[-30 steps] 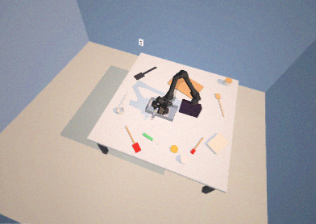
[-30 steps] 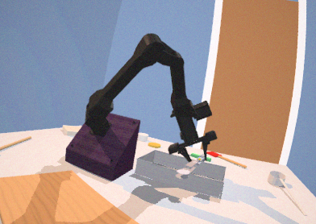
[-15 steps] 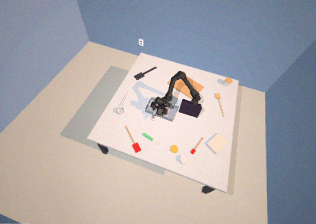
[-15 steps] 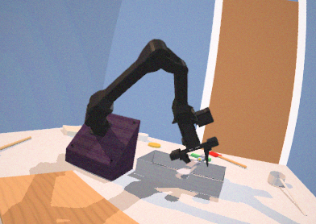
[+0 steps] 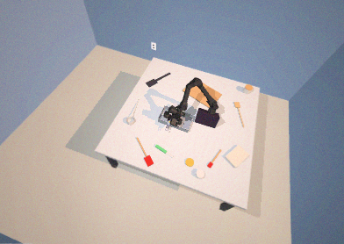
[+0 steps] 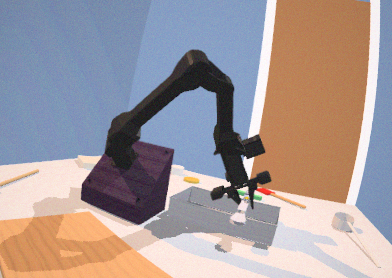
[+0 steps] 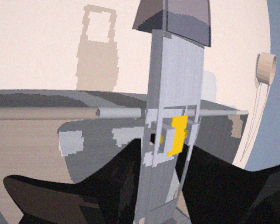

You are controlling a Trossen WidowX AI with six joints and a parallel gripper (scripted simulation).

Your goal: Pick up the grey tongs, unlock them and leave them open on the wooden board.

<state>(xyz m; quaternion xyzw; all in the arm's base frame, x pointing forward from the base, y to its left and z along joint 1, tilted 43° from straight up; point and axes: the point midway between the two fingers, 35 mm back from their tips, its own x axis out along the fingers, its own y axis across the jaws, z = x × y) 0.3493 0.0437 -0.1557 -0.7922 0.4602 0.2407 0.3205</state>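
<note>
Right now the grey roasting tin is 60 mm behind my gripper tip and 50 mm to the right of it. The rest, counted from my gripper tip: yellow lock piece 30 mm above, 20 mm to the left, 20 mm behind; then green tool 290 mm to the left, 60 mm behind, 30 mm below; then red spatula 360 mm to the left, 100 mm ahead, 30 mm below.
</note>
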